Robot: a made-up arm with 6 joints.
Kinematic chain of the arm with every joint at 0, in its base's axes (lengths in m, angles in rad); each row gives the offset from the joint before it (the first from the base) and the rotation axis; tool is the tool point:
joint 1: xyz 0 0 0.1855 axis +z
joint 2: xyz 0 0.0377 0 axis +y
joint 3: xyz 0 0 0.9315 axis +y
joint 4: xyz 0 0 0.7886 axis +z
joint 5: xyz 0 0 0 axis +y
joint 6: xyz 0 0 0.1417 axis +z
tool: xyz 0 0 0
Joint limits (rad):
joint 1: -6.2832..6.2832
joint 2: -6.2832..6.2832
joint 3: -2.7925..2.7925
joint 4: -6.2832..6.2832
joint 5: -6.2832..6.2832
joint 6: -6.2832..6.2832
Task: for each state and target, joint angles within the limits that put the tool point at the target. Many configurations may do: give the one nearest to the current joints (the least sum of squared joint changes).
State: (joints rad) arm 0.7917 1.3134 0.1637 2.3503 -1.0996 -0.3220
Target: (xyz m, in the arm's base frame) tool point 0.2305 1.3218 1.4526
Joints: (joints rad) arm 1.4053 0.8168 -0.0601 2.3810 -0.5049 -0.3220
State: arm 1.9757 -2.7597 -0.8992 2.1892 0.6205 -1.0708
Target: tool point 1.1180 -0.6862 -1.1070
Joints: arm 2.6506 -2.2291 -0.2123 2.1732 0.3525 -1.0708
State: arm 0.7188 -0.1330 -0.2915 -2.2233 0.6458 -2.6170
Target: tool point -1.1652 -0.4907 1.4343
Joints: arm 0.3777 -0.5388 -0.4557 -2.2493 0.6199 -2.6170
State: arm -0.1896 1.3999 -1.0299 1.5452 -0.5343 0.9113
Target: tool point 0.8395 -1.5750 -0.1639
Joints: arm -1.0674 1.9400 -0.3560 1.5905 -0.4539 0.9113
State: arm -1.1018 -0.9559 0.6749 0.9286 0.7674 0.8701
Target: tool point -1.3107 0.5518 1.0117
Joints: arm -0.3148 -1.4763 0.8148 0.8810 0.8376 0.8701
